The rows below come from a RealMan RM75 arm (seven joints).
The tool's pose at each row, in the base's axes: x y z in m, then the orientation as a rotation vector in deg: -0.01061, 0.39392, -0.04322, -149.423, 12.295, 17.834; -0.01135, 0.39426, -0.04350, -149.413, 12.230, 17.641; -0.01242, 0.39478, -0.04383, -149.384, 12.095, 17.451; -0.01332, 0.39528, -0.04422, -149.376, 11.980, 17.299; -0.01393, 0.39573, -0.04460, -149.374, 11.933, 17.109; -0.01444, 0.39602, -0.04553, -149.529, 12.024, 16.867; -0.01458, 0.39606, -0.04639, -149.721, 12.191, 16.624; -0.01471, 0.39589, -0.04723, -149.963, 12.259, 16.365; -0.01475, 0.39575, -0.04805, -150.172, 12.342, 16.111; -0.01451, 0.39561, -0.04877, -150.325, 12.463, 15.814; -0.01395, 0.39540, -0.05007, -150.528, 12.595, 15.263; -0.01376, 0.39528, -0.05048, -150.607, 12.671, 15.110; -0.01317, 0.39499, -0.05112, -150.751, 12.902, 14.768; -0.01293, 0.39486, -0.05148, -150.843, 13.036, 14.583; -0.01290, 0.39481, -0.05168, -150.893, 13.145, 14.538
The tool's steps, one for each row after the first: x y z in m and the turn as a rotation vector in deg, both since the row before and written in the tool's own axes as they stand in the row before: -0.00067, -0.00001, 0.00054, 0.038, 0.121, -0.084; -0.00099, -0.00007, 0.00073, 0.055, 0.102, -0.134; -0.00081, -0.00007, 0.00074, 0.029, 0.083, -0.112; -0.00053, -0.00009, 0.00065, 0.029, 0.123, -0.071; -0.00029, 0.00029, 0.00102, -0.115, 0.208, 0.023; 0.00007, 0.00039, 0.00078, -0.151, 0.229, 0.078; 0.00010, 0.00056, 0.00065, -0.200, 0.228, 0.006; 0.00017, 0.00051, 0.00064, -0.168, 0.222, 0.017; 0.00042, 0.00040, 0.00051, -0.107, 0.251, 0.034; 0.00087, 0.00066, 0.00093, -0.121, 0.437, -0.004; 0.00029, 0.00025, 0.00027, -0.056, 0.132, 0.027; 0.00075, 0.00042, 0.00033, -0.094, 0.301, 0.104; 0.00033, 0.00023, 0.00022, -0.065, 0.166, 0.063; 0.00008, 0.00013, 0.00015, -0.043, 0.058, 0.070
